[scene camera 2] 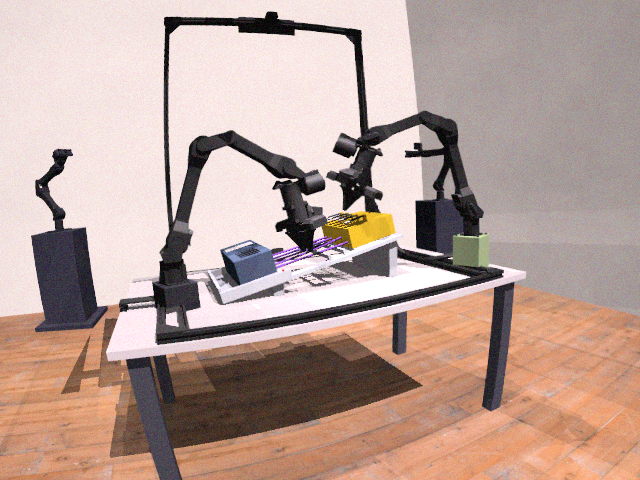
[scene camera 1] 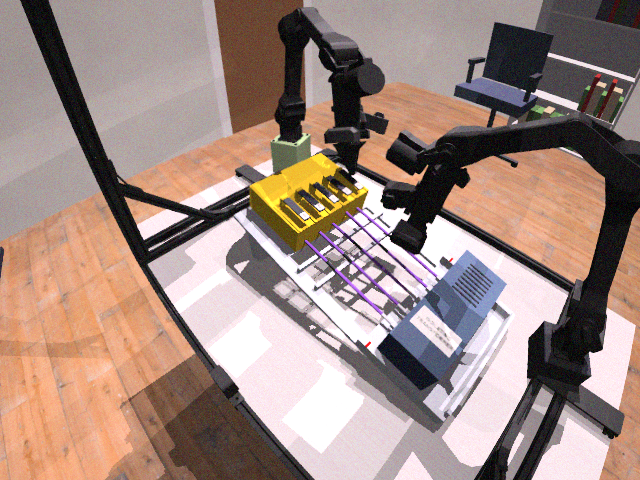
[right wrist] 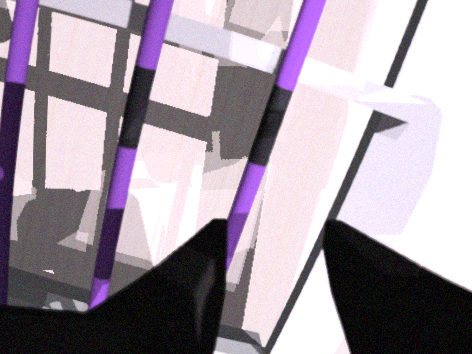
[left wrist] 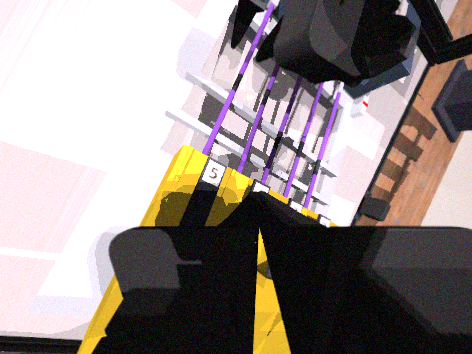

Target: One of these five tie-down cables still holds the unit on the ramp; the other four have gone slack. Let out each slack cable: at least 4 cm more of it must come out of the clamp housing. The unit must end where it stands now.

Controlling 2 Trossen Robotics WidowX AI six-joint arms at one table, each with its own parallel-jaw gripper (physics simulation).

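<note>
The yellow clamp housing [scene camera 1: 268,191] [scene camera 2: 373,227] [left wrist: 189,156] sits at the ramp's [scene camera 2: 372,248] high end, with dark levers; the label "5" shows in the left wrist view. Five purple cables with black marks run down to the blue unit [scene camera 1: 408,346] [scene camera 2: 250,264], which sits at the low end. My left gripper [scene camera 1: 353,167] [scene camera 2: 348,206] [left wrist: 257,198] is shut and empty above the housing. My right gripper [scene camera 1: 408,240] [scene camera 2: 307,249] [right wrist: 275,233] is partly open around nothing, low over the ramp. The outermost cable [right wrist: 245,190] [left wrist: 225,111], number 5, passes by one fingertip and is partly hidden behind it.
White crossbars [left wrist: 190,128] lie under the cables. Red marks [scene camera 1: 368,344] show at the ramp's sides near the unit. A green block [scene camera 1: 291,153] [scene camera 2: 470,251] stands at the left arm's base. A black frame [scene camera 2: 166,113] surrounds the table. The right arm hides the cables' lower ends in the left wrist view.
</note>
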